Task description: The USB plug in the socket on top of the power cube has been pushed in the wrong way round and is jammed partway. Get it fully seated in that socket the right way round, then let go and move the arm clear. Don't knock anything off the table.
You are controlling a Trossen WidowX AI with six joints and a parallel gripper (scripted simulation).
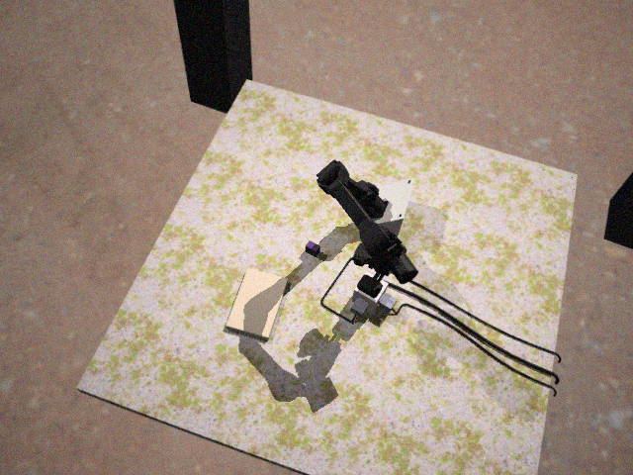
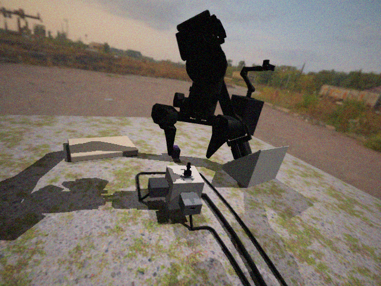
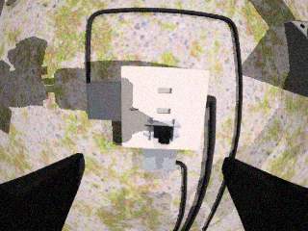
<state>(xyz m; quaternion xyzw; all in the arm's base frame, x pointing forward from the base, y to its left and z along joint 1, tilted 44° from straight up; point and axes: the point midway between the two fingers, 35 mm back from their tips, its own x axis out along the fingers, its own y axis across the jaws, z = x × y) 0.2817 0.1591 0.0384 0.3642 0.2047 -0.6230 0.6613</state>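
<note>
Right now my gripper tip is 1 cm past the small dark USB plug and 4 cm above it. Also, from my gripper tip: small purple block (9 cm behind, 24 cm to the right, 11 cm below); tan flat board (15 cm ahead, 32 cm to the right, 12 cm below).
</note>
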